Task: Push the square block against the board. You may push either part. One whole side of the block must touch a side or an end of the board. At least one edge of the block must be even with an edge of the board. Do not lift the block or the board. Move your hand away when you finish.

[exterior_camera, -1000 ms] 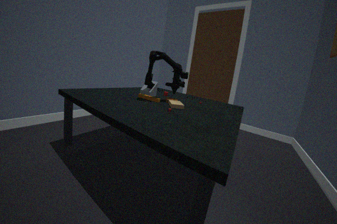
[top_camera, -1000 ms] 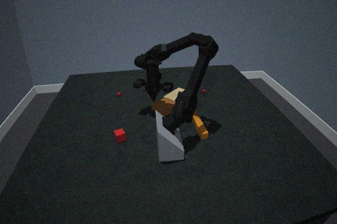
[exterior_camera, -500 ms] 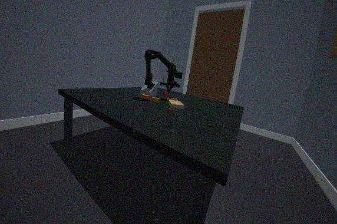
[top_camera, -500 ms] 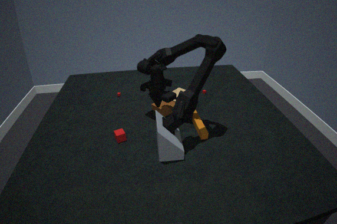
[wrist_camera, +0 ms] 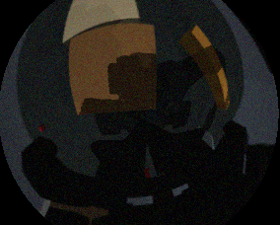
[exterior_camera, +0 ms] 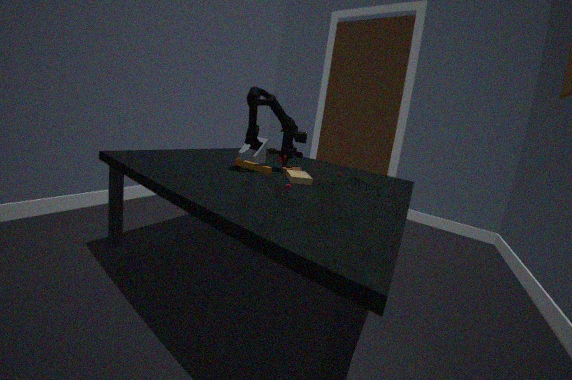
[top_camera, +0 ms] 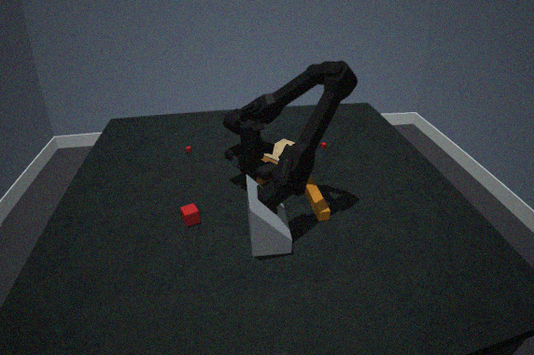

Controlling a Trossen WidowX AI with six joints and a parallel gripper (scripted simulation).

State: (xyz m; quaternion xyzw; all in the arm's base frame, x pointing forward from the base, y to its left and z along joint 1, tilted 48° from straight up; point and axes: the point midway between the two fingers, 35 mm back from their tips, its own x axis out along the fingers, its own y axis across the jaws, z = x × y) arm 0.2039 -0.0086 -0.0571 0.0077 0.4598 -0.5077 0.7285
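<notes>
Right now the brown block is 8 cm ahead of my gripper tip, 3 cm to the right of it and 1 cm above it. Also, from my gripper tip: red cube: 17 cm to the left, 16 cm behind, 1 cm above; then orange board: 18 cm to the right, 7 cm behind, 1 cm above; then tan flat block: 18 cm ahead, 11 cm to the right, 1 cm above.
</notes>
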